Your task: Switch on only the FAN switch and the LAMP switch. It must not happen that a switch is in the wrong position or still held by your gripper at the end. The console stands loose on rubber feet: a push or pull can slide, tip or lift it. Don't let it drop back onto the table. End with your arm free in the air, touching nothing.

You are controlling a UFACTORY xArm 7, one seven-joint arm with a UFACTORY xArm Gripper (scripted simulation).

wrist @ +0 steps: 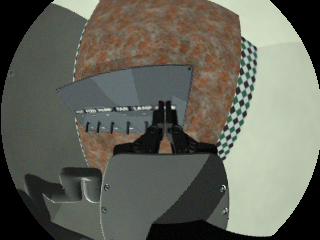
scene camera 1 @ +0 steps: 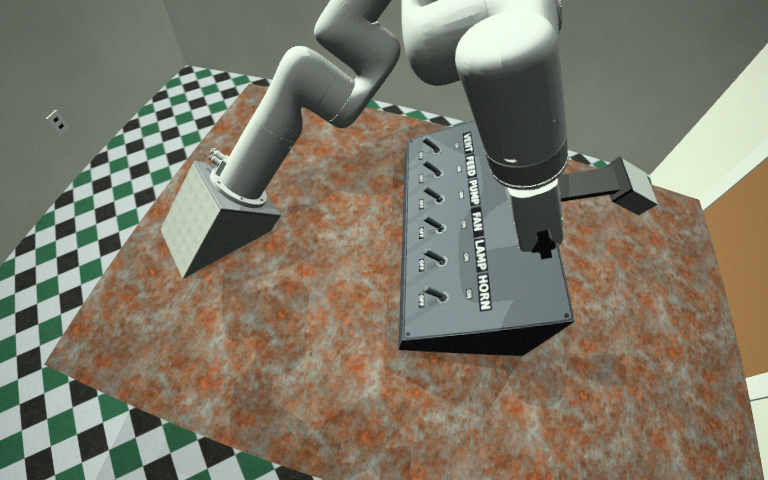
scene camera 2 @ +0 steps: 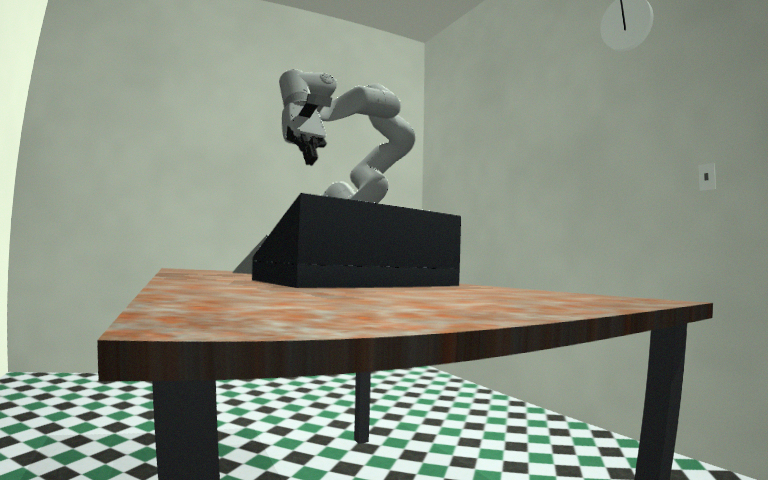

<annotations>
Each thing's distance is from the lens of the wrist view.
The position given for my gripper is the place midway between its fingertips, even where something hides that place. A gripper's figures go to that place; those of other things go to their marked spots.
my gripper (wrist: 164, 108): 13 cm
grey sloped console (wrist: 124, 96): 29 cm
</annotations>
